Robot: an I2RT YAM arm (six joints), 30 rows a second.
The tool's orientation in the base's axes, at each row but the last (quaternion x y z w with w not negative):
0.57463 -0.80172 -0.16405 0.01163
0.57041 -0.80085 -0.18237 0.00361
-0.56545 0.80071 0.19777 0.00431
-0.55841 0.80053 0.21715 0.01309
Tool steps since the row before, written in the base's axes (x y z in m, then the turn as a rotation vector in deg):
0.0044 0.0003 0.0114 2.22 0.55 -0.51
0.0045 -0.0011 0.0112 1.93 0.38 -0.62
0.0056 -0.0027 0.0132 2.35 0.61 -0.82
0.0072 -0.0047 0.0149 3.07 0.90 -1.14
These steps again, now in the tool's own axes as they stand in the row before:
-0.0037 -0.0008 -0.0116 -1.18 -2.02 0.16
-0.0028 -0.0011 -0.0117 -0.90 -1.84 0.28
-0.0026 -0.0017 -0.0142 -1.21 -2.22 0.44
-0.0025 -0.0028 -0.0168 -1.65 -2.89 0.68

